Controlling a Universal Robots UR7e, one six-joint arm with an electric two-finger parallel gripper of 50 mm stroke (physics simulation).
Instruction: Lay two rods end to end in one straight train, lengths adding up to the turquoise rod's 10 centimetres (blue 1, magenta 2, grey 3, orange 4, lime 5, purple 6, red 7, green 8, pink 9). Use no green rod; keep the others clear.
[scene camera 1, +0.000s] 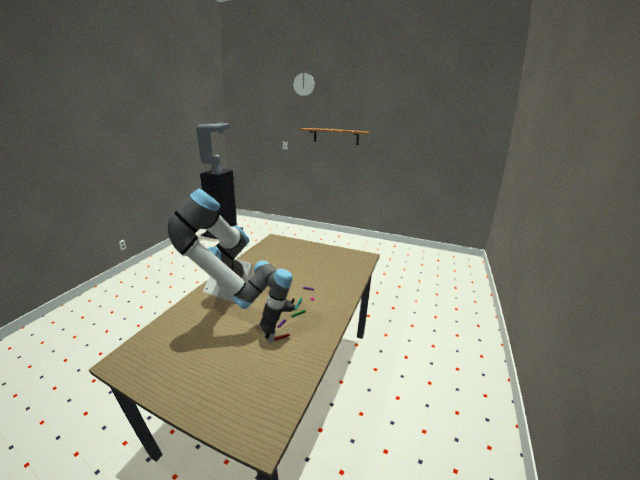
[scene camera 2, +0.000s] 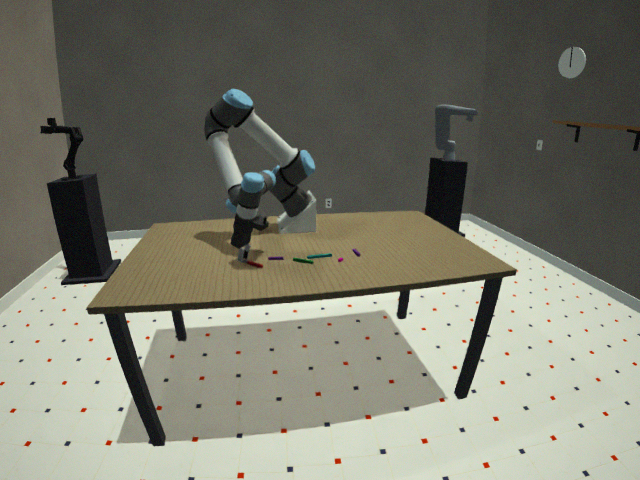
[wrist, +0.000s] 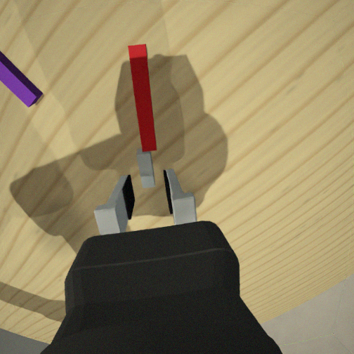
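Seen in the pictures: gripper, fingertip midpoint: (scene camera 1: 268, 339) (scene camera 2: 242, 259); arm's base at its link origin: (scene camera 2: 300, 206).
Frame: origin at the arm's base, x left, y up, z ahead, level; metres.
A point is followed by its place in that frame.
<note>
The red rod (scene camera 1: 282, 336) {x -0.272, y -0.094, z 0.431 m} (scene camera 2: 254, 264) {x -0.273, y -0.097, z 0.431 m} (wrist: 143, 100) lies flat on the table. The short grey rod (wrist: 146, 167) lies at its near end in the wrist view, nearly in line, shifted slightly left; the ends look touching or almost so. My gripper (scene camera 1: 269, 338) {x -0.316, y -0.095, z 0.380 m} (scene camera 2: 242, 258) {x -0.316, y -0.095, z 0.380 m} (wrist: 148, 185) is open and empty, low over the table, with its fingers apart on either side of the grey rod's near part. The turquoise rod (scene camera 1: 298, 303) {x -0.009, y -0.095, z 0.406 m} (scene camera 2: 319, 255) {x -0.012, y -0.094, z 0.409 m} lies farther off. In the scene views the grey rod cannot be told from the fingertips.
A purple rod (scene camera 1: 281, 323) {x -0.189, y -0.095, z 0.389 m} (scene camera 2: 276, 258) {x -0.182, y -0.097, z 0.393 m} (wrist: 20, 82) lies nearest the red one. Beyond it lie a green rod (scene camera 1: 298, 313) {x -0.087, y -0.096, z 0.436 m} (scene camera 2: 303, 260) {x -0.084, y -0.095, z 0.440 m}, a small magenta rod (scene camera 1: 312, 299) {x 0.055, y -0.098, z 0.462 m} (scene camera 2: 340, 259) {x 0.059, y -0.096, z 0.462 m} and another purple rod (scene camera 1: 308, 288) {x 0.145, y -0.096, z 0.406 m} (scene camera 2: 356, 252) {x 0.147, y -0.097, z 0.409 m}.
</note>
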